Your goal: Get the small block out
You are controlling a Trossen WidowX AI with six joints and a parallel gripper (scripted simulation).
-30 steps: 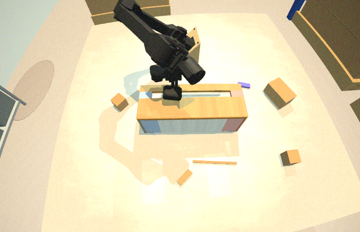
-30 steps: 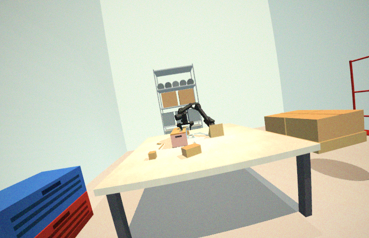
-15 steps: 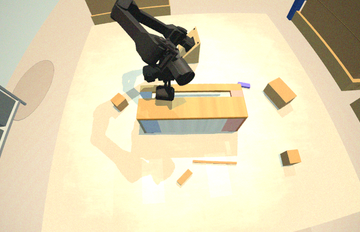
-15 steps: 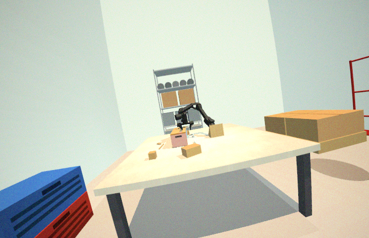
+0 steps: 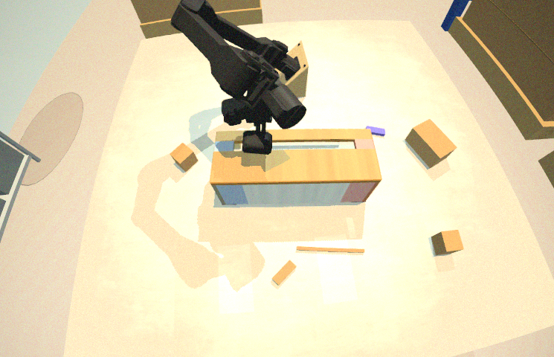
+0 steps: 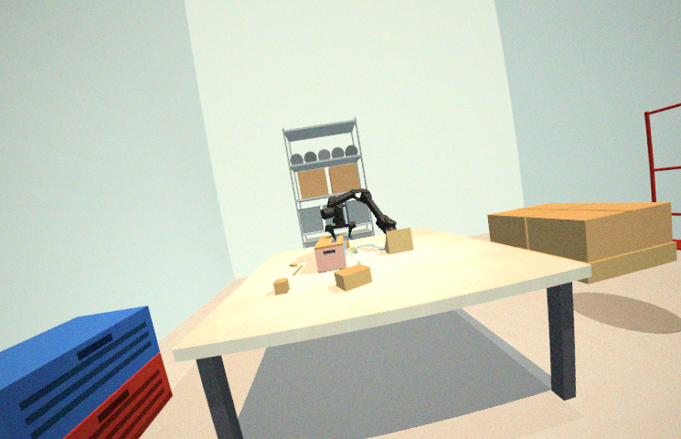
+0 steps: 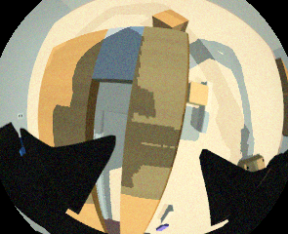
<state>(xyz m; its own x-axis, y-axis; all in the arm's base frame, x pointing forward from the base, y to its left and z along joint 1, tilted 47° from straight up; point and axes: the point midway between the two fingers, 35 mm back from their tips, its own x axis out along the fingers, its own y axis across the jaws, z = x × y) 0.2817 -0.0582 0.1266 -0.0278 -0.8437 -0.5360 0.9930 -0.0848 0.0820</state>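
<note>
Now: the pale tan block 6 cm behind my gripper tip, 6 cm to the right of it and 8 cm below it. Round my gripper tip: box 4 cm ahead, 9 cm to the left, 4 cm below; flat piece 32 cm ahead, 3 cm to the left, 9 cm below; thin stick 28 cm ahead, 15 cm to the left, 10 cm below.
</note>
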